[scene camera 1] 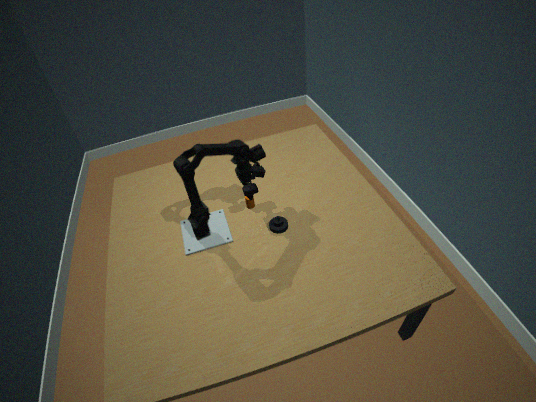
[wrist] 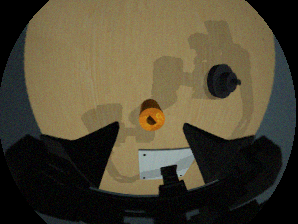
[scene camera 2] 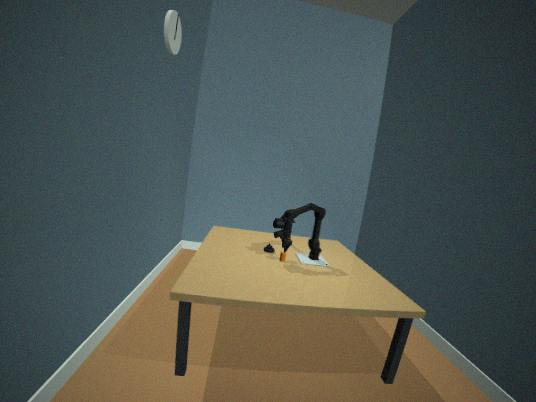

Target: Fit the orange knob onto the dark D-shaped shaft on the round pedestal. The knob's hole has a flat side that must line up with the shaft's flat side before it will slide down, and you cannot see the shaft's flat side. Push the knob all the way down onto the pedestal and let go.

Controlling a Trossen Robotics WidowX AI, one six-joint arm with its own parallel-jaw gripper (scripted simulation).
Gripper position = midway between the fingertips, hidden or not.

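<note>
My gripper [wrist: 152, 125] is open and holds nothing. A shaft [wrist: 221, 80] is visible to me as well.
</note>
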